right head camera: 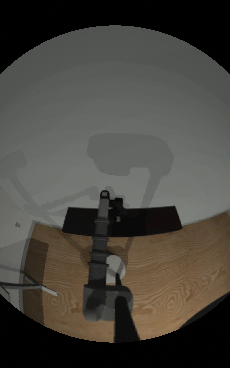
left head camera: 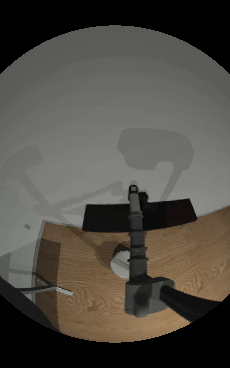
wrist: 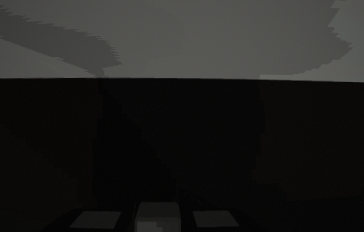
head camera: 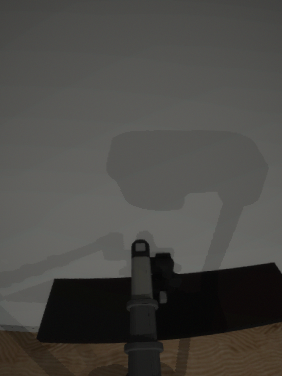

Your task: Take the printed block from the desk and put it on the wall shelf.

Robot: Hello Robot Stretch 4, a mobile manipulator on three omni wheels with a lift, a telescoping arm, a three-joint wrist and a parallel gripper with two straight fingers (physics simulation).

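Observation:
My gripper [head camera: 163,292] [wrist: 159,204] is shut on the printed block [head camera: 163,297] [right head camera: 118,218] [wrist: 157,218], a small grey piece between the two dark fingers. The wall shelf [head camera: 85,310] [left head camera: 170,215] [right head camera: 160,220] [wrist: 310,150] is a long, nearly black board against the grey wall. In the head camera view the gripper and block show in front of the shelf's middle, just right of the arm. The dark fingers blend into the shelf, and I cannot tell whether the block touches it. In the left head camera view the arm mostly hides the gripper.
The wood-grained desk [head camera: 17,352] [left head camera: 85,265] [right head camera: 165,275] extends below the shelf in the views. A round white object [left head camera: 120,265] [right head camera: 117,265] stands on it near the arm [left head camera: 137,255] [right head camera: 98,255]. A thin grey bar [left head camera: 64,290] [right head camera: 49,290] shows at the left. Shadows cross the wall.

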